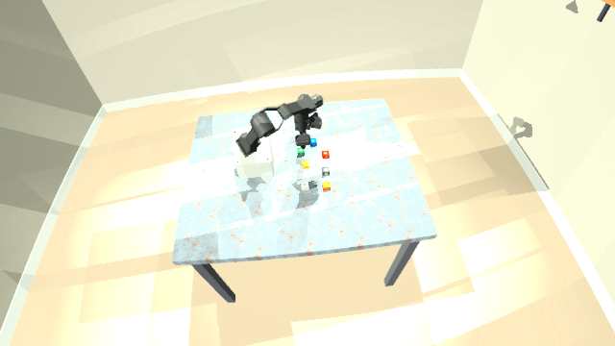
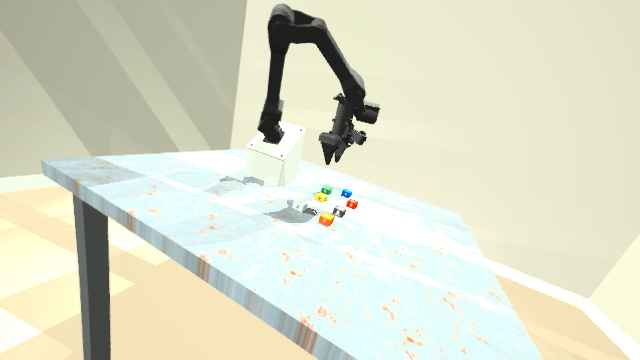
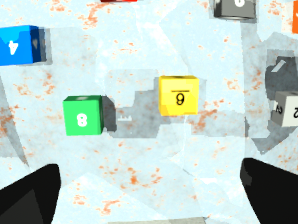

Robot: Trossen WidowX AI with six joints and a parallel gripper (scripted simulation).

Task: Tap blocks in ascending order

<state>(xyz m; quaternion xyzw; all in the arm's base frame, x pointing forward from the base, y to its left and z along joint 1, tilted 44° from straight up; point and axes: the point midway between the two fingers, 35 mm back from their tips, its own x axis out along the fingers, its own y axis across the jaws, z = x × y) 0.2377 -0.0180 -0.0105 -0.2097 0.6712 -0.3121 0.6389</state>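
My gripper tip is 30 mm past the white block, 150 mm to the left of it and 120 mm above it. Also, from my gripper tip: yellow block (30 mm to the right, 120 mm below); green block (10 mm behind, 50 mm to the left, 120 mm below); red block (110 mm ahead, 10 mm to the left, 120 mm below).
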